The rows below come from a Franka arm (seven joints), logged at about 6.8 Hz.
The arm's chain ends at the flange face. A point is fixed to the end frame.
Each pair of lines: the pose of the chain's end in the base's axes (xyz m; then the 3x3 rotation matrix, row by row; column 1 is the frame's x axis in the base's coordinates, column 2 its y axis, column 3 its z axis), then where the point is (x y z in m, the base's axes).
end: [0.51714, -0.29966, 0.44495], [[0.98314, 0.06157, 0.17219], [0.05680, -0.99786, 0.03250], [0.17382, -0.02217, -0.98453]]
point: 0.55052 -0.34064 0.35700
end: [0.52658, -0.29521, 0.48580], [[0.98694, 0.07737, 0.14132], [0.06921, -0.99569, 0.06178], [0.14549, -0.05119, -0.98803]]
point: 0.55792 -0.33324 0.39580
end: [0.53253, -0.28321, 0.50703], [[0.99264, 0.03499, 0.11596], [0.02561, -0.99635, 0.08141], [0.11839, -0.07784, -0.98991]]
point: 0.55974 -0.32015 0.41525
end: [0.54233, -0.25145, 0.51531], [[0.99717, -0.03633, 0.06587], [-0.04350, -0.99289, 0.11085], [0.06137, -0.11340, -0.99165]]
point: 0.56185 -0.28660 0.42091
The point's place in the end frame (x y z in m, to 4 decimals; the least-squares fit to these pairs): 0.0152 0.0449 0.0910
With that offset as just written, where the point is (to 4 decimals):
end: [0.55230, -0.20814, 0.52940], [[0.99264, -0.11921, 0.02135], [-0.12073, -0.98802, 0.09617], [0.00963, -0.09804, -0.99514]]
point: 0.5640 -0.2456 0.4346
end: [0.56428, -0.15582, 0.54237], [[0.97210, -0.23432, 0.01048], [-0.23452, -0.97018, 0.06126], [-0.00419, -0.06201, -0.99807]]
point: 0.5695 -0.1974 0.4487
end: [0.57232, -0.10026, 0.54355], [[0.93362, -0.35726, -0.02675], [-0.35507, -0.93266, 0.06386], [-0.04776, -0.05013, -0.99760]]
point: 0.5680 -0.1417 0.4498
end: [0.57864, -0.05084, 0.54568], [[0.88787, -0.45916, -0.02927], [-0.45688, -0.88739, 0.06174], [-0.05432, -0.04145, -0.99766]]
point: 0.5689 -0.0920 0.4522
